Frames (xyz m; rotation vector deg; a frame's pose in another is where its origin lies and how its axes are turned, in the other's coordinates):
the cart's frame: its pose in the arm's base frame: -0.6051 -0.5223 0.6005 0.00 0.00 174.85
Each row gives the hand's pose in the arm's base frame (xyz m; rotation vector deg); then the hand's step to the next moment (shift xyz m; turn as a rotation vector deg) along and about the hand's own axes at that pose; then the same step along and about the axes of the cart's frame.
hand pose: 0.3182 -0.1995 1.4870 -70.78 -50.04 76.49
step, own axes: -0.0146 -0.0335 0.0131 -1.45 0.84 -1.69
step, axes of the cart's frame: 0.0063 0.0075 0.0376 -1.46 1.67 -0.86
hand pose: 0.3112 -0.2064 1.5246 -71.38 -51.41 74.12
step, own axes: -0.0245 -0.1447 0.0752 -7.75 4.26 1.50
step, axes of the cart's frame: 0.0494 -0.0032 0.1573 2.51 8.20 -2.62
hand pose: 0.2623 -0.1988 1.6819 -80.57 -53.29 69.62
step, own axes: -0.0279 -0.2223 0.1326 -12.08 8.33 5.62
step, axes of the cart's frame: 0.1249 -0.0308 0.2263 7.24 12.74 -5.66
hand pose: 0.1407 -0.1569 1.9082 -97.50 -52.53 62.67
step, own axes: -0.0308 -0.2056 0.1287 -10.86 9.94 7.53
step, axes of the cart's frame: 0.1607 -0.0628 0.1732 8.53 11.75 -7.92
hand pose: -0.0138 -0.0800 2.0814 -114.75 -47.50 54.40
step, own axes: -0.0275 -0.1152 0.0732 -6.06 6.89 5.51
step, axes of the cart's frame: 0.1061 -0.0528 0.0732 5.51 6.84 -6.11
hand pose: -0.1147 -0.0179 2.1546 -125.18 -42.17 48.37
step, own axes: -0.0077 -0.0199 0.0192 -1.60 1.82 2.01
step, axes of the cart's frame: 0.0252 -0.0120 0.0068 1.88 1.63 -1.93
